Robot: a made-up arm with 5 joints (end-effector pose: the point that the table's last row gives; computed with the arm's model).
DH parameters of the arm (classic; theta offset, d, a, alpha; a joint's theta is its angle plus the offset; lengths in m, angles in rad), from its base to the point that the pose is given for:
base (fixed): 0 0.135 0 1.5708
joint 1: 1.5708 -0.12 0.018 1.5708
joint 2: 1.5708 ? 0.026 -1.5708
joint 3: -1.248 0 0.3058 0
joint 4: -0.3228 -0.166 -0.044 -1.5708
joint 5: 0 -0.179 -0.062 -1.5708
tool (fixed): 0 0.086 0 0
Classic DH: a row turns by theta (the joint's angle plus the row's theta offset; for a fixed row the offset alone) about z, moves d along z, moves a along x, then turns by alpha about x.
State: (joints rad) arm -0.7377 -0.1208 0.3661 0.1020 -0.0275
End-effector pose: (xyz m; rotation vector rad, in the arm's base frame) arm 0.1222 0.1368 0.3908 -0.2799 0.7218 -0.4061
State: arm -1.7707 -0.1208 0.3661 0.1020 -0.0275
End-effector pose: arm 0.2823 0.1368 0.1611 -0.4953 1.7310 -0.2397
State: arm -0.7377 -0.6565 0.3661 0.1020 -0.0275
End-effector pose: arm 0.0925 0.2638 0.3582 -0.7713 0.5714 -0.2016
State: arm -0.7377 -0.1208 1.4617 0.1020 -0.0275
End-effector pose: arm 0.0568 -0.0678 0.4838 -0.6409 0.5065 -1.4510
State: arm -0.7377 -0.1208 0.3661 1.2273 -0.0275
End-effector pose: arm 0.2737 0.0306 0.2706 -0.6502 0.4982 -1.4791
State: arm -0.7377 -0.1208 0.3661 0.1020 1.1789
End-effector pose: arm 0.0170 0.1428 0.3328 -0.4548 -0.4608 -0.1733
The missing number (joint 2, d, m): -0.306
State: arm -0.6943 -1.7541 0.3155 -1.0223 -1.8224
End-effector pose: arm -0.0931 0.3279 0.2342 2.1918 -1.9652 0.5980
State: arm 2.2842 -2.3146 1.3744 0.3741 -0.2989
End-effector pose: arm 0.0658 0.5086 -0.0125 -0.3326 1.4846 1.6083
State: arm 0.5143 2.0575 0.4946 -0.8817 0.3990
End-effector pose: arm -0.1512 -0.0128 -0.1847 2.1268 -0.9469 0.3764
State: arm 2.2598 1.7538 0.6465 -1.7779 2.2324
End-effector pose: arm 0.4066 0.1057 0.0471 -1.4583 0.3708 -0.7960
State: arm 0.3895 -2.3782 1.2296 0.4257 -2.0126
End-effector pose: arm -0.1804 0.5421 0.2398 0.0650 -0.6484 -1.5435
